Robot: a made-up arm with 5 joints.
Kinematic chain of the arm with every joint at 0, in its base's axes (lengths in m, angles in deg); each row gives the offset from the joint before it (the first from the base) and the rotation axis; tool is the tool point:
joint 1: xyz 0 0 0.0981 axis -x
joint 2: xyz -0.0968 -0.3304 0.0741 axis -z
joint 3: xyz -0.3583 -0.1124 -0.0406 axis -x
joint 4: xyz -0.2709 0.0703 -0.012 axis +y
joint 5: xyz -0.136 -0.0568 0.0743 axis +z
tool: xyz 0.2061 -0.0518 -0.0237
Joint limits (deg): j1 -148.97..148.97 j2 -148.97..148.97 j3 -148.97..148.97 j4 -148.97..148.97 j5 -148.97..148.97
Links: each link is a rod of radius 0.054 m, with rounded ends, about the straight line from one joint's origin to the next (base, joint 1, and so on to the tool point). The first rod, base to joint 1, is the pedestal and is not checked.
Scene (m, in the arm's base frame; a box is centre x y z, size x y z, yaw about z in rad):
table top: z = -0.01
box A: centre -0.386 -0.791 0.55 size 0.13 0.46 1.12 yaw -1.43
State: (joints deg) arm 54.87 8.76 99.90 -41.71 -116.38
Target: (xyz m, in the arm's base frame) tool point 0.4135 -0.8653 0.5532
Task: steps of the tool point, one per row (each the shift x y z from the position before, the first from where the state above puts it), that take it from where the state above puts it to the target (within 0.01 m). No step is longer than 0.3 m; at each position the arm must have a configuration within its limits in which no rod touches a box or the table.
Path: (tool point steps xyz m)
1: 0.0672 -0.0497 0.2176
2: 0.1364 0.0184 0.2042
3: 0.1899 0.0818 0.1545
4: 0.2211 0.1262 0.0777
5: 0.2261 0.1423 -0.0114
6: 0.2066 0.1286 -0.0954
7: 0.0642 -0.2525 0.0530
8: 0.0632 -0.2558 -0.0140
9: 0.0614 -0.2405 -0.0785
10: 0.0590 -0.2090 -0.1357
11: 0.0563 -0.1636 -0.1810
12: 0.0529 -0.1090 -0.2117

